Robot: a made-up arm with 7 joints. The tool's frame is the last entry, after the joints.
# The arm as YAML. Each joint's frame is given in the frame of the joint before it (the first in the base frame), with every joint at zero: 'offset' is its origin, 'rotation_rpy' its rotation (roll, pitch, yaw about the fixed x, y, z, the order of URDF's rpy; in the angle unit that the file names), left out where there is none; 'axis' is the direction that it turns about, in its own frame. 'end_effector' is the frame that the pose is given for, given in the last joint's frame.
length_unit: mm
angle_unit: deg
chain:
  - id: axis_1
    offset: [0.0, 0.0, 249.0]
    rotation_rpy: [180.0, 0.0, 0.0]
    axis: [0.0, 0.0, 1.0]
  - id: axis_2
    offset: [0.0, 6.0, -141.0]
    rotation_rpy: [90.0, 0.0, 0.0]
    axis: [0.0, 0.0, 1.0]
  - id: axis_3
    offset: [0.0, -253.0, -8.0]
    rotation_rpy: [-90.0, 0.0, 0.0]
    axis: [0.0, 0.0, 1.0]
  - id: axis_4
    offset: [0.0, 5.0, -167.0]
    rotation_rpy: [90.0, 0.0, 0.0]
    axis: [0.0, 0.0, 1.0]
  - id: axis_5
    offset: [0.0, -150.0, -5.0]
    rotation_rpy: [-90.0, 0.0, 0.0]
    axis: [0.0, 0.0, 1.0]
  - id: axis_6
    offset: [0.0, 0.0, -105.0]
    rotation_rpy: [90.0, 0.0, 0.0]
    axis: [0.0, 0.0, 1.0]
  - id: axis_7
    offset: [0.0, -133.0, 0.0]
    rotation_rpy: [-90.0, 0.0, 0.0]
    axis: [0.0, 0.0, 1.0]
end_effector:
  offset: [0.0, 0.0, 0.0]
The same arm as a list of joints. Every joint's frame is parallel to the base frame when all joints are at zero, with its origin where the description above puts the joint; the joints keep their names.
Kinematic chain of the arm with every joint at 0, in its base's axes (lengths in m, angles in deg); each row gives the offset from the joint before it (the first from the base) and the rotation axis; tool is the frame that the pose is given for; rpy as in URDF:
axis_1: xyz 0 0 0.249 axis -z
axis_2: xyz 0 -0.006 0.141 axis +y
axis_3: xyz 0 -0.008 0.253 axis -z
axis_4: xyz 0 -0.005 0.167 axis +y
axis_5: xyz 0 -0.005 0.15 axis -z
axis_6: xyz 0 0 0.105 axis +y
axis_7: xyz 0 0 0.133 axis -z
tool: xyz 0 0 0 rpy 180 0 0

